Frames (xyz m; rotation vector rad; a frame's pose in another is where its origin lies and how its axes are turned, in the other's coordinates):
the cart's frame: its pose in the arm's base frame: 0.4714 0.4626 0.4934 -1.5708 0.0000 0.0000
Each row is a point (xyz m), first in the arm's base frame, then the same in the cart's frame.
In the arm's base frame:
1: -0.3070 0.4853 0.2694
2: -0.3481 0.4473 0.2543
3: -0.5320 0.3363 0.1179
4: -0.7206 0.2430 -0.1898
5: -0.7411 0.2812 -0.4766
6: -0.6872 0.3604 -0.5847
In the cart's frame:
1: -0.7784 0.2240 0.0227
2: -0.8195 0.2391 -0.0153
3: -1.0034 0.3755 -0.1263
4: -1.1920 0.6832 -0.2196
5: -1.2125 0.9700 -0.1814
6: -1.1586 1.0781 -0.1022

